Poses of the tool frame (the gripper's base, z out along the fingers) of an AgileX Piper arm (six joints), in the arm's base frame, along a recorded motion.
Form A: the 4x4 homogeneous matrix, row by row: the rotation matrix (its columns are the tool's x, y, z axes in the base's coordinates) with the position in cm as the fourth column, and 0 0 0 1 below. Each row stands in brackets.
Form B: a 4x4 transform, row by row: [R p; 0 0 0 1], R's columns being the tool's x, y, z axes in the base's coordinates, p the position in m. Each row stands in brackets. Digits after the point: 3 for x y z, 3 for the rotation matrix.
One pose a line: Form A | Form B
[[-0.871, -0.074, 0.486, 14.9], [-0.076, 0.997, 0.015, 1.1], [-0.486, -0.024, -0.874, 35.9], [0, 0, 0, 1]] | [[-0.871, -0.074, 0.486, 0.149], [-0.076, 0.997, 0.015, 0.011], [-0.486, -0.024, -0.874, 0.359], [0, 0, 0, 1]]
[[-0.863, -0.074, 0.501, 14.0], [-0.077, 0.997, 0.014, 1.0], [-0.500, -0.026, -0.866, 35.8], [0, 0, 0, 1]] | [[-0.863, -0.074, 0.501, 0.140], [-0.077, 0.997, 0.014, 0.010], [-0.500, -0.026, -0.866, 0.358], [0, 0, 0, 1]]
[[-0.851, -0.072, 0.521, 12.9], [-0.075, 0.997, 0.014, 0.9], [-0.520, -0.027, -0.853, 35.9], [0, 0, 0, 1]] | [[-0.851, -0.072, 0.521, 0.129], [-0.075, 0.997, 0.014, 0.009], [-0.520, -0.027, -0.853, 0.359], [0, 0, 0, 1]]
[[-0.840, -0.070, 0.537, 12.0], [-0.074, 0.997, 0.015, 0.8], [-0.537, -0.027, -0.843, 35.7], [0, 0, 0, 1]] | [[-0.840, -0.070, 0.537, 0.120], [-0.074, 0.997, 0.015, 0.008], [-0.537, -0.027, -0.843, 0.357], [0, 0, 0, 1]]
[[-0.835, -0.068, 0.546, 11.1], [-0.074, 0.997, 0.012, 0.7], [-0.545, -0.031, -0.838, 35.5], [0, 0, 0, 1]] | [[-0.835, -0.068, 0.546, 0.111], [-0.074, 0.997, 0.012, 0.007], [-0.545, -0.031, -0.838, 0.355], [0, 0, 0, 1]]
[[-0.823, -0.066, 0.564, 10.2], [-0.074, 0.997, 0.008, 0.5], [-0.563, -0.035, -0.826, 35.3], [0, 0, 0, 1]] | [[-0.823, -0.066, 0.564, 0.102], [-0.074, 0.997, 0.008, 0.005], [-0.563, -0.035, -0.826, 0.353], [0, 0, 0, 1]]
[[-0.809, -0.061, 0.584, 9.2], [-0.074, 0.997, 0.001, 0.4], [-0.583, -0.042, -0.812, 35.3], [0, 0, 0, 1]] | [[-0.809, -0.061, 0.584, 0.092], [-0.074, 0.997, 0.001, 0.004], [-0.583, -0.042, -0.812, 0.353], [0, 0, 0, 1]]
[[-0.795, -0.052, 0.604, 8.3], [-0.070, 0.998, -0.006, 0.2], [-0.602, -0.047, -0.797, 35.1], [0, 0, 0, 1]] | [[-0.795, -0.052, 0.604, 0.083], [-0.070, 0.998, -0.006, 0.002], [-0.602, -0.047, -0.797, 0.351], [0, 0, 0, 1]]
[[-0.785, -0.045, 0.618, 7.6], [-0.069, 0.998, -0.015, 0.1], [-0.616, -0.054, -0.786, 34.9], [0, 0, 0, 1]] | [[-0.785, -0.045, 0.618, 0.076], [-0.069, 0.998, -0.015, 0.001], [-0.616, -0.054, -0.786, 0.349], [0, 0, 0, 1]]
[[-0.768, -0.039, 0.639, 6.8], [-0.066, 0.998, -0.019, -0.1], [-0.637, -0.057, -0.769, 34.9], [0, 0, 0, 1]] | [[-0.768, -0.039, 0.639, 0.068], [-0.066, 0.998, -0.019, -0.001], [-0.637, -0.057, -0.769, 0.349], [0, 0, 0, 1]]
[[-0.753, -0.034, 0.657, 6.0], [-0.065, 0.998, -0.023, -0.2], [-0.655, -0.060, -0.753, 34.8], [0, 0, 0, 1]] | [[-0.753, -0.034, 0.657, 0.060], [-0.065, 0.998, -0.023, -0.002], [-0.655, -0.060, -0.753, 0.348], [0, 0, 0, 1]]
